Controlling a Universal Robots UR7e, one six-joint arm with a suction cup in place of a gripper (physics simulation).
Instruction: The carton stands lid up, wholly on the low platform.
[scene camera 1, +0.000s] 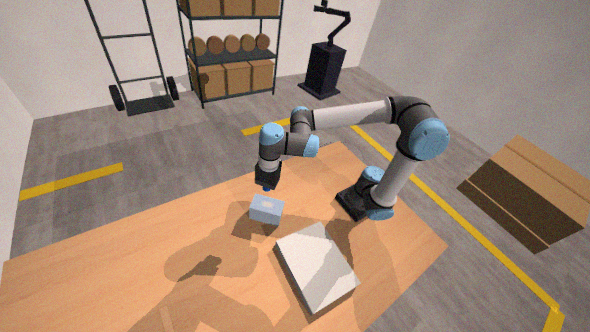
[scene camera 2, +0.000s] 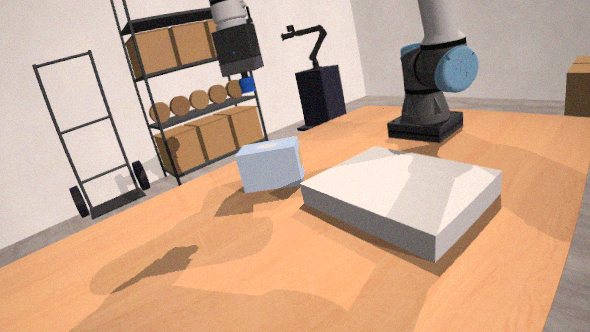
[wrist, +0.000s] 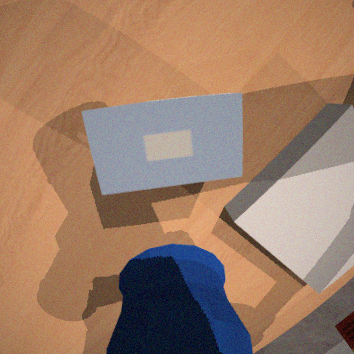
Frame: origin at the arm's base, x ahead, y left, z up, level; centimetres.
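Seen in the pictures: hand, its tool point: (scene camera 1: 266, 188) (scene camera 2: 248, 91) (wrist: 172, 284); arm's base, origin of its link: (scene camera 1: 359, 198) (scene camera 2: 425, 117).
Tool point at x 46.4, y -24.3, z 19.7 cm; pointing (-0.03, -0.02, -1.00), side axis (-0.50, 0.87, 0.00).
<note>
Offsets run from my tool point to a thing's top centre.
The light blue carton {dx -1.8, dy -0.3, dz -14.3 cm} (scene camera 1: 266, 215) (scene camera 2: 270, 169) (wrist: 215, 145) stands on the wooden table, beside the low platform and off it. Its upper face bears a small pale rectangle; whether that face is the lid I cannot tell. A yellowish mark shows on its right side in scene camera 2. The low platform {dx -3.3, dy +32.8, dz -19.5 cm} (scene camera 1: 300, 262) (scene camera 2: 365, 185) (wrist: 290, 215) is a flat, pale grey slab with bare top. My gripper (scene camera 1: 266, 188) (scene camera 2: 247, 85) (wrist: 172, 270), a blue suction cup, hangs above the carton, apart from it and holding nothing. The carton's underside is hidden.
The arm's base (scene camera 1: 350, 204) (scene camera 2: 425, 131) stands on the table behind the platform. Beyond the table are a shelf rack (scene camera 1: 235, 58), a hand truck (scene camera 1: 150, 104), a dark pedestal (scene camera 1: 324, 70) with a small arm, and a large brown box (scene camera 1: 530, 200).
</note>
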